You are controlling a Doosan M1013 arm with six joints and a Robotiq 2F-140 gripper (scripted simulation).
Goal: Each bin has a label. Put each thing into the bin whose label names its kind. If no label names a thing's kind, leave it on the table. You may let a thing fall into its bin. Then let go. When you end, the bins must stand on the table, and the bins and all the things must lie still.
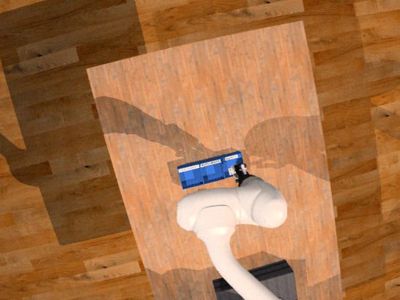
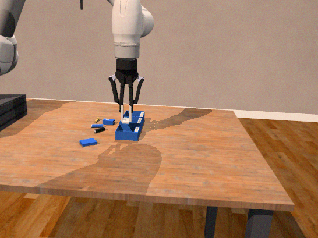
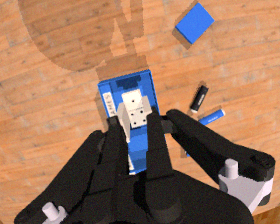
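Right now the small yellow piece is 17 cm behind my hand, 13 cm to the left of it and 9 cm below it. Round my hand: white domino (3 cm below); blue three-compartment bin row (1 cm behind, 8 cm to the left, 7 cm below); black cylindrical battery (11 cm behind, 1 cm to the left, 9 cm below).
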